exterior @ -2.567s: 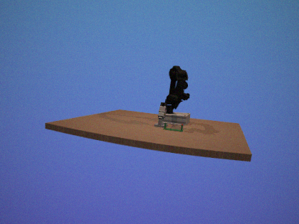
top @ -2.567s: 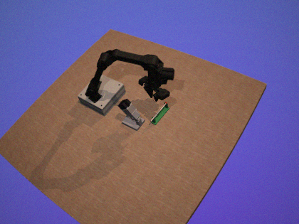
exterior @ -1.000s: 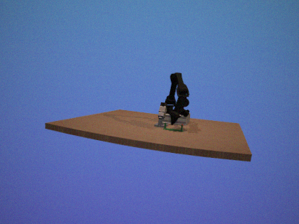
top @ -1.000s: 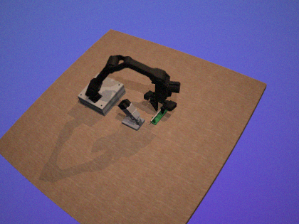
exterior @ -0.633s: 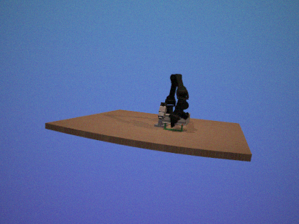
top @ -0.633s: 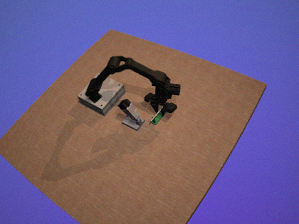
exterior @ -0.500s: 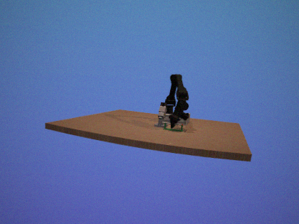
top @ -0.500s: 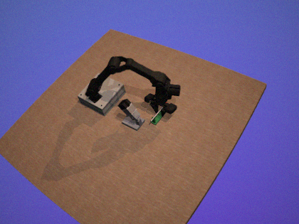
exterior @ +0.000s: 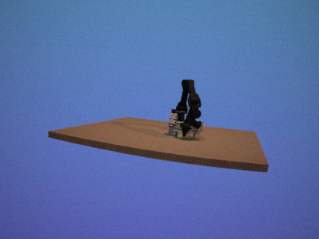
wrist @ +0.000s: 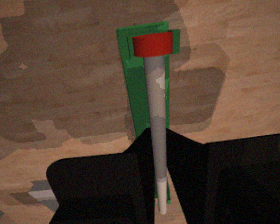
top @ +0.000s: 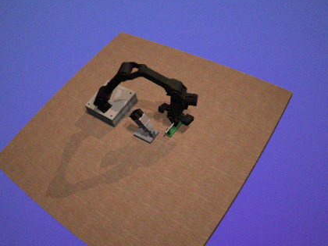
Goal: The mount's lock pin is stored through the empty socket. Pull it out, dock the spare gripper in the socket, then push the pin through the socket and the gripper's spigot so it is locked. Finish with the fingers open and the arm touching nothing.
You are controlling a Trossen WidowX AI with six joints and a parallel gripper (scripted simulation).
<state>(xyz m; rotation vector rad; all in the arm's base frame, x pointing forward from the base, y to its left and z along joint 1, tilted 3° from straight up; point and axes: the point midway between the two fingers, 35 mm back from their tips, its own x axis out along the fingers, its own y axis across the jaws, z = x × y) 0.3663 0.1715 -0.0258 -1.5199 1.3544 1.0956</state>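
Now: the green rack 10 mm to the left of my gripper tip and 10 mm above it. The rest, counted from my gripper tip: spare gripper 100 mm behind, 120 mm to the right, 100 mm above; grey mount 80 mm behind, 120 mm to the right, 40 mm above.
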